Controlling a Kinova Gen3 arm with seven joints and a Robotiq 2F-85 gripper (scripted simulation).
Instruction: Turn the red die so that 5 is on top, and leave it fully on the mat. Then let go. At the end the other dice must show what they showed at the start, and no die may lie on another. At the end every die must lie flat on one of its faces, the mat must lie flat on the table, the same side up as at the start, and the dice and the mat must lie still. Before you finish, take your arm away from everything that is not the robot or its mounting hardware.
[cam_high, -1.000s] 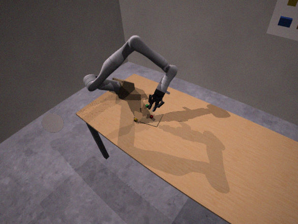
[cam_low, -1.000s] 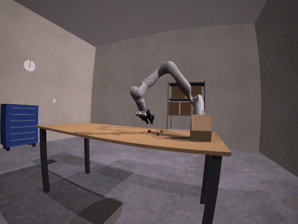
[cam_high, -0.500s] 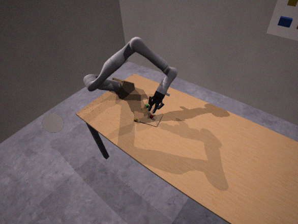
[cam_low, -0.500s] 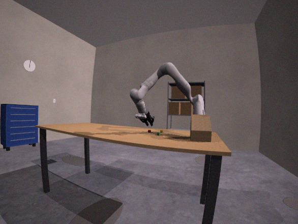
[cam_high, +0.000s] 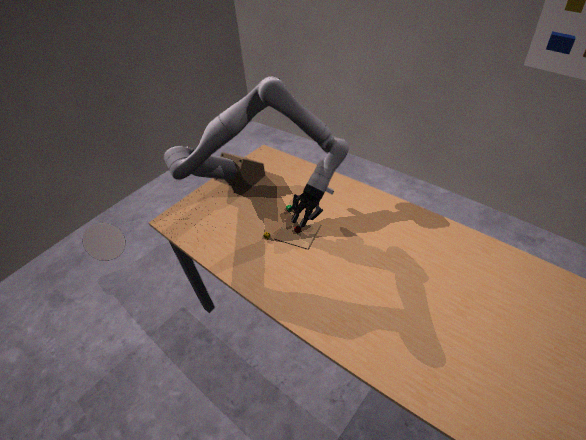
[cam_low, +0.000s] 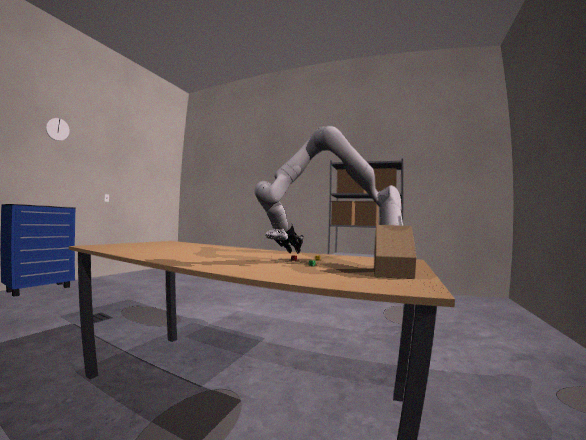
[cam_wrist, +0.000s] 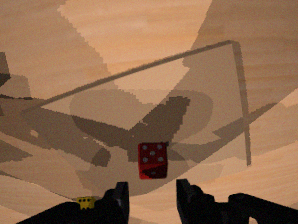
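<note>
The red die lies 40 mm below my hand and 10 mm to the right of it. Round my hand: tan mat 50 mm below, 10 mm to the right; yellow die 110 mm to the right, 70 mm behind, 40 mm below; green die 110 mm behind, 60 mm to the left, 40 mm below.
</note>
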